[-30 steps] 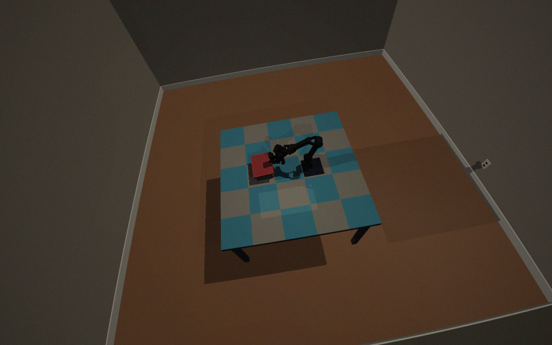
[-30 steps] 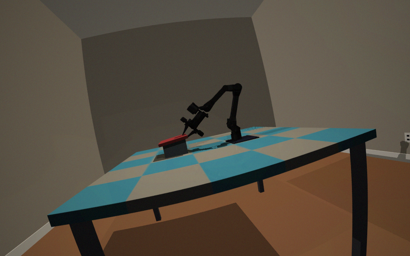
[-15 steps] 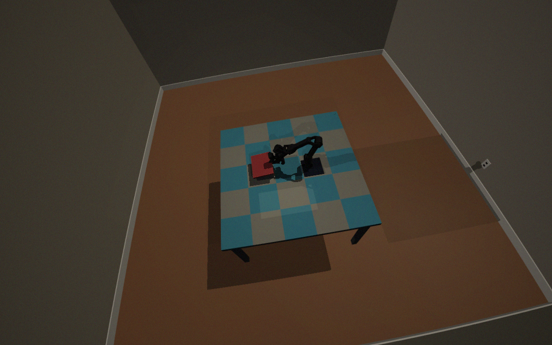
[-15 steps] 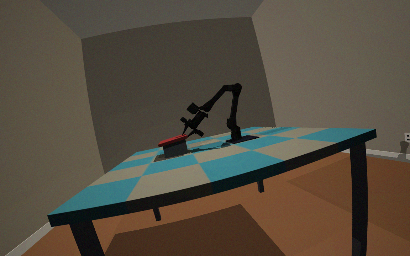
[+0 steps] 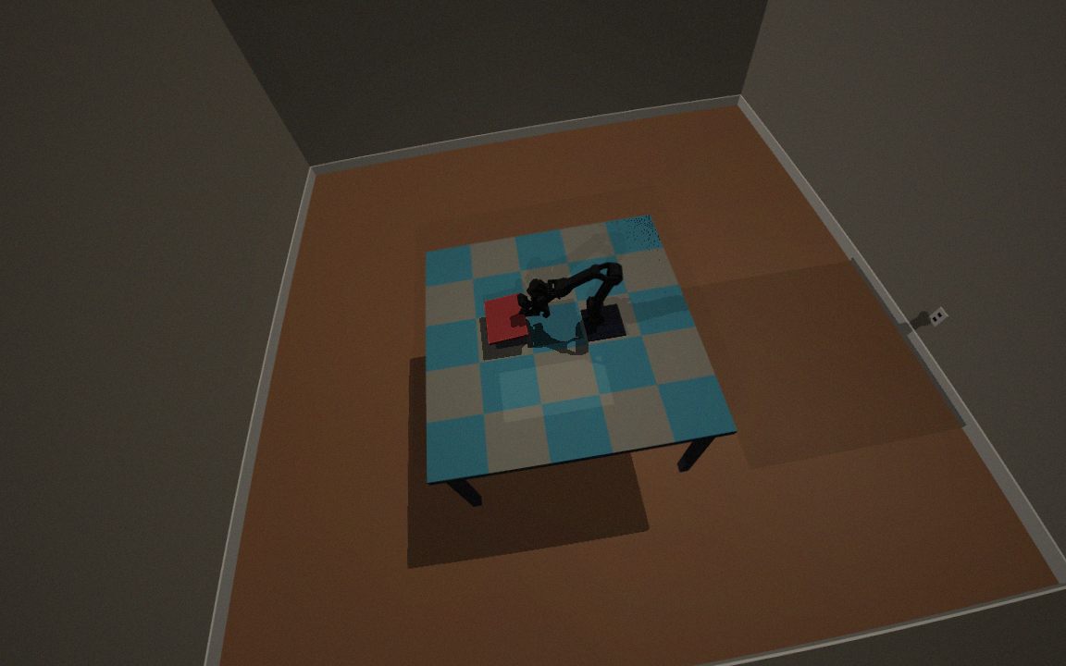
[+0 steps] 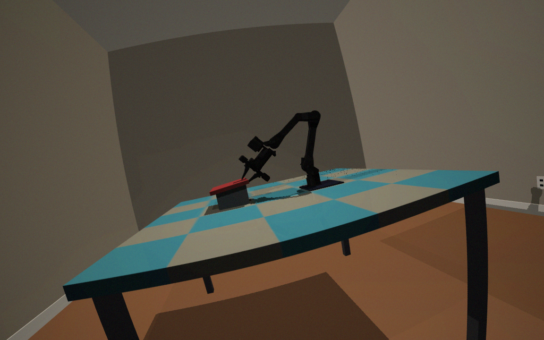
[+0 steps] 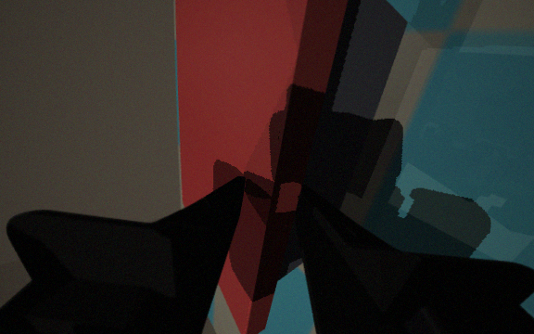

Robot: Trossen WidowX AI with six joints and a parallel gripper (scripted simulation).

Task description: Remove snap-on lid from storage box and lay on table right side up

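The red lid lies 80 mm ahead of my gripper tip and 20 mm to the left of it. Round my gripper tip: storage box: 70 mm ahead, 10 mm to the left, 50 mm below.
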